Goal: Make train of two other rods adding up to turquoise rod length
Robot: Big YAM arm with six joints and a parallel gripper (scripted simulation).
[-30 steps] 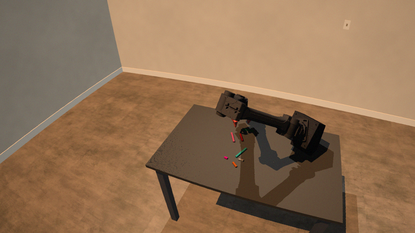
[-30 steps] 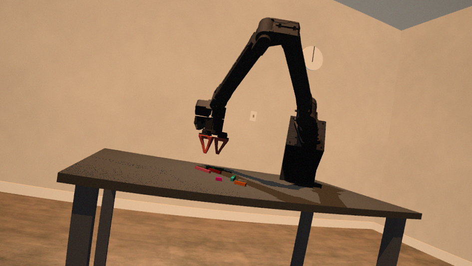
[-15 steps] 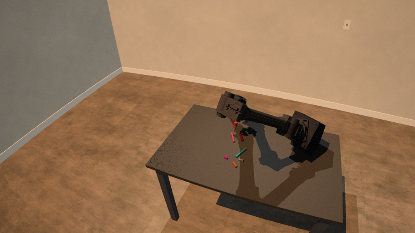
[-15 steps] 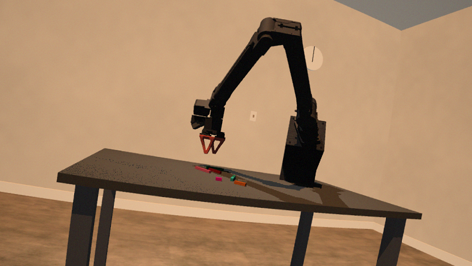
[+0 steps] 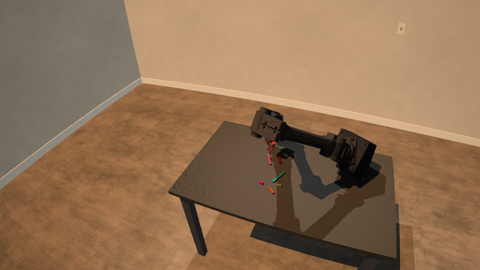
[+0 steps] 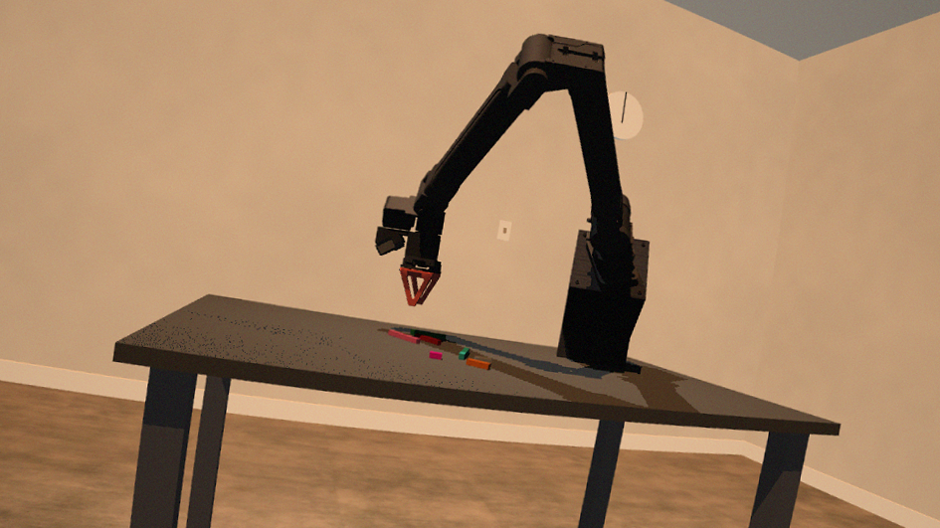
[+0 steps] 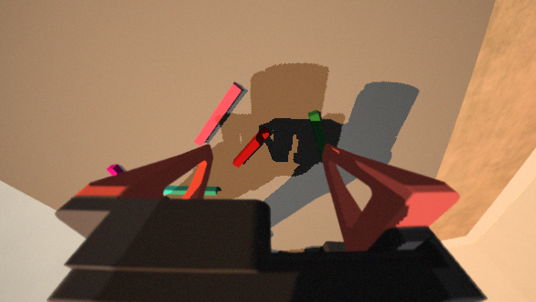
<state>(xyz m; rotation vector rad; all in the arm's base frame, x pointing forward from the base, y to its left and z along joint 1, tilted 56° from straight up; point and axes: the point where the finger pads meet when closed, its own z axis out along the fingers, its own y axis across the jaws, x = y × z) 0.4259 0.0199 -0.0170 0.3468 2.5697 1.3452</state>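
Right now the grey rod is 140 mm behind my hand, 200 mm to the left of it and 70 mm below it. From my hand the other things lie so: red rod 40 mm behind, 30 mm to the left, 70 mm below; then green rod 40 mm behind, 60 mm to the right, 70 mm below; then pink rod 10 mm ahead, 60 mm to the left, 70 mm below.
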